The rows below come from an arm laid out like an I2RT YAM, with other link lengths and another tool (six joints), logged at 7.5 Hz.
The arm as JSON. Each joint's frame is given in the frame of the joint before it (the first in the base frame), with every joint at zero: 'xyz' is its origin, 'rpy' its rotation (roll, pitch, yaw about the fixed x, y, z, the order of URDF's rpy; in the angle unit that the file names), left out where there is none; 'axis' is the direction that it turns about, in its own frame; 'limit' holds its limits. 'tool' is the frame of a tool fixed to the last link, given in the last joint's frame.
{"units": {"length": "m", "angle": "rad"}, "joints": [
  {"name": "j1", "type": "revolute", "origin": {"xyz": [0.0, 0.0, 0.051]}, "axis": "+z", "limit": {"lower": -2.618, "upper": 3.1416}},
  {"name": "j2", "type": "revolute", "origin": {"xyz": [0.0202, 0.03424, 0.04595]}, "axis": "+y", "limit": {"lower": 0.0, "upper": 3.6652}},
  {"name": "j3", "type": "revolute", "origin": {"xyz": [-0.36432, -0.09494, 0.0]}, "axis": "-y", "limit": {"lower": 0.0, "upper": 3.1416}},
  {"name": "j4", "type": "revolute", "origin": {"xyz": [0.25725, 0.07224, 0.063]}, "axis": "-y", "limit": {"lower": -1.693, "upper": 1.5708}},
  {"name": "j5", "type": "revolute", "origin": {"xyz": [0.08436, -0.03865, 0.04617]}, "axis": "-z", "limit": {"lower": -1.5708, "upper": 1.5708}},
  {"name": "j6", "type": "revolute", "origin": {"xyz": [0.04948, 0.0, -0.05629]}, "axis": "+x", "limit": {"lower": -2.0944, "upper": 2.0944}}
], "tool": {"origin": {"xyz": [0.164, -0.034, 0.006], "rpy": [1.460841, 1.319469, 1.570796]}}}
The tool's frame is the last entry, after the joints.
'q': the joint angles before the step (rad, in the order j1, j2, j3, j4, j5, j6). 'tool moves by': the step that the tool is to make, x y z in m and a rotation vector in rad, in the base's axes. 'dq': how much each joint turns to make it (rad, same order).
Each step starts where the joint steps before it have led.
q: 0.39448, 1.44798, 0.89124, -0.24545, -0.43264, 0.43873
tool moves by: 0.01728, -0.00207, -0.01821, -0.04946, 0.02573, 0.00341
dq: -0.01097, 0.08271, 0.04268, -0.01831, 0.01691, -0.03828
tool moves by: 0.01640, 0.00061, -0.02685, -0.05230, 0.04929, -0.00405
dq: -0.00001, 0.10123, 0.04625, -0.01695, 0.02600, -0.01697
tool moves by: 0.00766, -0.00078, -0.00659, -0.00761, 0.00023, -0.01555
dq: -0.00155, 0.02475, 0.00316, 0.02139, 0.01394, 0.00764
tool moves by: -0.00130, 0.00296, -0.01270, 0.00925, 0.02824, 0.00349
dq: -0.00153, 0.02758, -0.01076, 0.01847, -0.01840, 0.00772
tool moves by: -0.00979, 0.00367, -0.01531, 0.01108, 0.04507, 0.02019
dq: 0.00002, 0.02303, -0.01992, 0.00459, -0.03369, -0.00155
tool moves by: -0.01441, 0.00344, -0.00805, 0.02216, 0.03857, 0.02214
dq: -0.00002, 0.00003, -0.02762, 0.00006, -0.04134, 0.00001
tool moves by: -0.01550, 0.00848, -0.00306, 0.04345, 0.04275, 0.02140
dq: 0.00459, -0.00456, -0.02452, 0.00455, -0.05684, 0.01681
